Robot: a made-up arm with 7 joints.
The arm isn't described. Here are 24 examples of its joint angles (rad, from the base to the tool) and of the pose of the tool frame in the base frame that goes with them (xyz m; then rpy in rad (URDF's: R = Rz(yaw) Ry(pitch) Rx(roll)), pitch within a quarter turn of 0, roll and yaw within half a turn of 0).
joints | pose
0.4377 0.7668 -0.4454 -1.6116 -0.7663 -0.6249 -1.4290 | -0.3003 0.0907 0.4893 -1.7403 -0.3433 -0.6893
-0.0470 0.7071 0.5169 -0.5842 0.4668 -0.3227 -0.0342 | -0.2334 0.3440 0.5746 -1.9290 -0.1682 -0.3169
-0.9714 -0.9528 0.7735 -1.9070 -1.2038 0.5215 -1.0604 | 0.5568 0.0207 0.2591 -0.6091 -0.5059 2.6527
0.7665 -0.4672 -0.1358 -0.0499 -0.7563 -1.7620 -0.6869 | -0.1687 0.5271 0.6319 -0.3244 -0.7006 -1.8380
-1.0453 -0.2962 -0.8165 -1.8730 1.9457 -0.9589 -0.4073 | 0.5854 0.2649 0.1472 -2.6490 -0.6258 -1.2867
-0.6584 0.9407 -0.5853 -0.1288 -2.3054 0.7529 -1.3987 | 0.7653 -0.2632 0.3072 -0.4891 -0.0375 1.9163
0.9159 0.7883 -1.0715 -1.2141 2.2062 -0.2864 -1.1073 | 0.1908 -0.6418 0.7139 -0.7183 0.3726 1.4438
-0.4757 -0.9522 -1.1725 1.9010 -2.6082 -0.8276 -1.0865 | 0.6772 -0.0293 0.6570 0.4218 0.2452 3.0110
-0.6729 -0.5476 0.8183 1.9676 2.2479 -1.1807 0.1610 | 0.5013 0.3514 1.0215 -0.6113 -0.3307 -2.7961
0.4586 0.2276 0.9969 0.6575 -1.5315 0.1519 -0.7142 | -0.1667 0.0013 0.0826 1.4349 -0.5250 -0.3017
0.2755 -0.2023 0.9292 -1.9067 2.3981 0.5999 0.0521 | 0.4775 0.3206 0.4697 -0.8636 -0.3199 -2.2535
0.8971 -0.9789 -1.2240 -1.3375 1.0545 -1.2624 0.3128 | 0.8824 -0.3172 0.5987 -3.0757 0.9448 -2.1977
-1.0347 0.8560 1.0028 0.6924 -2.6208 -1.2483 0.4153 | -0.3905 -0.2380 -0.1604 1.0887 -0.5396 -1.5148
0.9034 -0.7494 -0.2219 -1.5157 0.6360 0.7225 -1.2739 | 0.0669 0.3944 0.4656 0.6940 1.0061 -1.5212
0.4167 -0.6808 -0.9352 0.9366 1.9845 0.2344 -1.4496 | -0.1813 -0.6253 0.6474 -2.9766 -0.5217 1.3853
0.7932 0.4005 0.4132 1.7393 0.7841 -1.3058 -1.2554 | -0.2106 -0.6843 0.6676 1.3159 0.7920 0.4440
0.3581 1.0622 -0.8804 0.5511 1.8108 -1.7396 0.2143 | 0.6909 -0.1225 1.0496 -2.2121 0.4506 -1.3396
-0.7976 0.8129 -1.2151 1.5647 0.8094 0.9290 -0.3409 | -0.3564 -0.3078 0.4205 1.8645 0.0624 0.6594
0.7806 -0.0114 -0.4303 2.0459 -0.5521 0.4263 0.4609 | -0.2138 0.3744 0.6127 1.9462 0.7220 -1.2530
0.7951 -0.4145 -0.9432 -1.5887 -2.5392 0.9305 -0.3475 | -0.1801 -0.5206 0.1788 -0.3579 -0.3942 0.3315
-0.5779 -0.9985 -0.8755 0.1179 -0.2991 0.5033 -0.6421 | -0.3092 -0.2088 0.7603 2.0190 0.7131 0.5213
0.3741 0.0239 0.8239 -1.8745 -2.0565 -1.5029 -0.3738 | 0.3297 -0.9343 0.3809 -2.7362 -0.1583 2.8801
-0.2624 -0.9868 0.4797 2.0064 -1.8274 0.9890 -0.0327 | -0.1148 -0.3071 1.0119 -2.5787 0.7075 0.6188
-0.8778 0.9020 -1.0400 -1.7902 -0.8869 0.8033 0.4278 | -0.3420 -0.3141 0.1488 -2.4434 -0.6432 0.6029
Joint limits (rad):
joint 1: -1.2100..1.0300
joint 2: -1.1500..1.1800
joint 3: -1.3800..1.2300
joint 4: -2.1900..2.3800
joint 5: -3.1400..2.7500
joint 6: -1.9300..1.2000
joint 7: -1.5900..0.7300
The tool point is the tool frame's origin. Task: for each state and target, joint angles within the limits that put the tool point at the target. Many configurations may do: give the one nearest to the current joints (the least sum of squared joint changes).
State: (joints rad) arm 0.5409 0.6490 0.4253 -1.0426 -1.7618 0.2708 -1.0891
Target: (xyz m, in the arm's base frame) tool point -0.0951 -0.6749 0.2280
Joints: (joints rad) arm 0.7121 0.7107 0.3509 -0.9353 -1.6378 0.5348 -1.3136
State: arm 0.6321 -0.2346 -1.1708 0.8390 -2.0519 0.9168 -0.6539
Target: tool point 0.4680 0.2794 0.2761
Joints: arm 0.3562 -0.3097 -0.8415 0.6869 -1.7880 0.3094 0.1297
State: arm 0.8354 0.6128 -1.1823 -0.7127 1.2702 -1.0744 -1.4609
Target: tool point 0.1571 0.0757 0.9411
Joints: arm 0.4820 0.4627 -1.1658 0.1078 1.0051 -1.0012 -1.5900
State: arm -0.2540 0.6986 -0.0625 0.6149 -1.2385 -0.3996 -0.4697
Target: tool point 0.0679 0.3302 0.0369
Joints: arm 0.0828 0.5263 -0.4455 0.8873 -1.4731 -0.6138 -0.1930
